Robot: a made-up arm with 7 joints.
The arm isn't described. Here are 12 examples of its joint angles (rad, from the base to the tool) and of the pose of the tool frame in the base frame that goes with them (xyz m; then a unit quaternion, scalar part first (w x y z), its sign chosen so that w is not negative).
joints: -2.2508 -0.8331 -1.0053 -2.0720 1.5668 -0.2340 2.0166
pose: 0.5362 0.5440 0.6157 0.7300 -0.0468 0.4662 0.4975
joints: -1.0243 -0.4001 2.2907 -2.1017 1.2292 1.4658 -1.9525
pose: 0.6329 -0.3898 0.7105 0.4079 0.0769 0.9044 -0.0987
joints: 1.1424 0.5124 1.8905 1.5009 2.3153 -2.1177 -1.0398
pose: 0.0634 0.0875 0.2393 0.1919 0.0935 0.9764 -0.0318
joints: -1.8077 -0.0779 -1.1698 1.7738 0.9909 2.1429 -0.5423
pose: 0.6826 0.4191 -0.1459 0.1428 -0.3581 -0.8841 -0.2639
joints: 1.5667 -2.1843 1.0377 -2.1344 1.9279 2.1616 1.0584
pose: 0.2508 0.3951 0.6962 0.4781 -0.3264 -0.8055 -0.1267
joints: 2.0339 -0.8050 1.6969 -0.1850 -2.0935 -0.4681 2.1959
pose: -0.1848 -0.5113 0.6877 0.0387 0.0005 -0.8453 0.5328
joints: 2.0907 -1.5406 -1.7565 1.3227 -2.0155 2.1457 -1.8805
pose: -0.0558 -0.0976 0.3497 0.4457 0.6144 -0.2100 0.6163
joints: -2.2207 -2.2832 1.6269 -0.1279 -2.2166 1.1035 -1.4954
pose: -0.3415 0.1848 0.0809 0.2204 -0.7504 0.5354 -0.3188
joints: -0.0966 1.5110 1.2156 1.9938 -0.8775 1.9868 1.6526
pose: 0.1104 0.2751 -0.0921 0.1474 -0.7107 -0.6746 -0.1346
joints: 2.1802 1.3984 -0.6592 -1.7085 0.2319 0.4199 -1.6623
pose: 0.3729 -0.7916 0.0175 0.2500 0.5326 0.7509 -0.2999
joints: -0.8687 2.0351 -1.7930 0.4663 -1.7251 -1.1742 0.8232
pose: -0.9179 -0.0888 0.1499 0.1866 -0.3189 -0.4883 0.7906
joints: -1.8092 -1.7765 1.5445 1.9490 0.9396 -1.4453 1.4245
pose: -0.1649 0.0806 0.4300 0.5804 -0.3077 0.7474 0.0997
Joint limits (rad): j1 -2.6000..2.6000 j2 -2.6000..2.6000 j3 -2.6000..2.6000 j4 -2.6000..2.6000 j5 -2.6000..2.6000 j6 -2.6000..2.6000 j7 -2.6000..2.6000
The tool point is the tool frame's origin. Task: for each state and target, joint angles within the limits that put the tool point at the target. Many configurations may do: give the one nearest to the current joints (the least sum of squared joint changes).
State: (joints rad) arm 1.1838 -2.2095 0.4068 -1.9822 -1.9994 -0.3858 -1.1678
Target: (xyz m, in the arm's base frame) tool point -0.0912 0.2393 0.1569
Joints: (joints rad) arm 0.7690 -2.5309 0.3112 -2.4456 -1.5818 0.1096 -1.0496
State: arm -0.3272 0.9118 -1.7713 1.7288 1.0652 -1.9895 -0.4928
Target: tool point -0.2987 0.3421 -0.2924
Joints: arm -0.3946 0.5500 -1.7731 1.7050 0.7158 -2.4174 -0.5099
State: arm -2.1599 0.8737 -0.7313 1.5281 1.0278 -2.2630 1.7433
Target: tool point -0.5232 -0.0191 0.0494
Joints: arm -2.1430 0.9034 -0.7854 1.5048 0.8392 -2.4941 1.6892
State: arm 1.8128 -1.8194 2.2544 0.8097 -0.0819 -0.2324 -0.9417
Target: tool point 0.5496 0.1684 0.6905
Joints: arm 2.4853 -2.1642 1.7956 0.3672 0.4713 0.2178 -1.0414
